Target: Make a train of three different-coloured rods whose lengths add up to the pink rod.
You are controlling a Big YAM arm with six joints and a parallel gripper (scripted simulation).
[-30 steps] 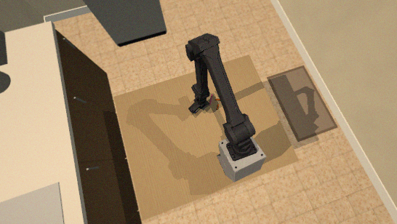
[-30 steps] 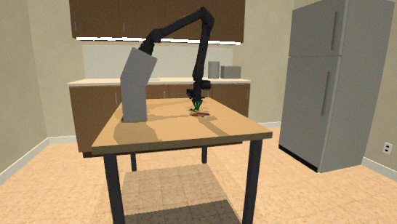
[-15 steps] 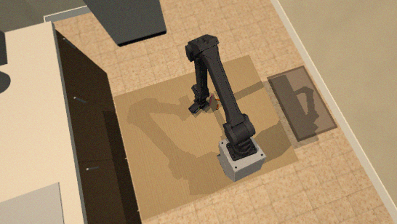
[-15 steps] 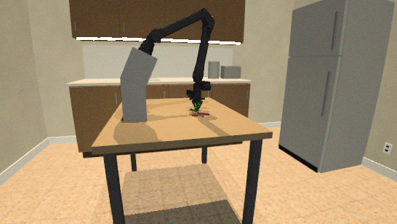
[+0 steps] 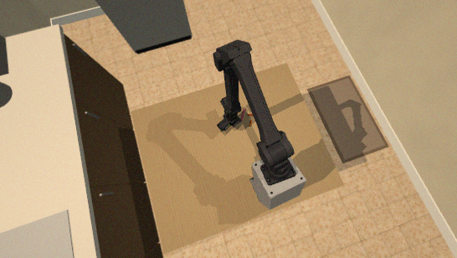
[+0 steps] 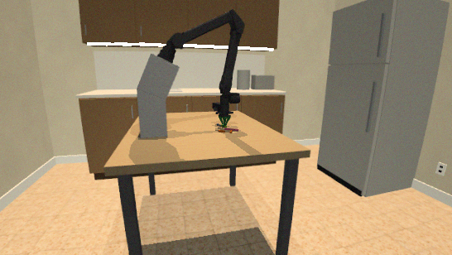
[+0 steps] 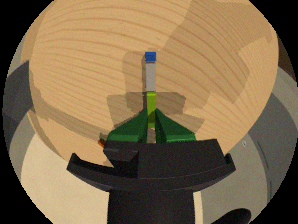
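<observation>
Now: hand right at the lime rod. Also, from my hand: grey rod: 2 cm behind, 4 cm to the left, 1 cm below; blue rod: 3 cm behind, 6 cm to the left, 1 cm below; pink rod: 2 cm ahead, 9 cm to the right, 1 cm below.
</observation>
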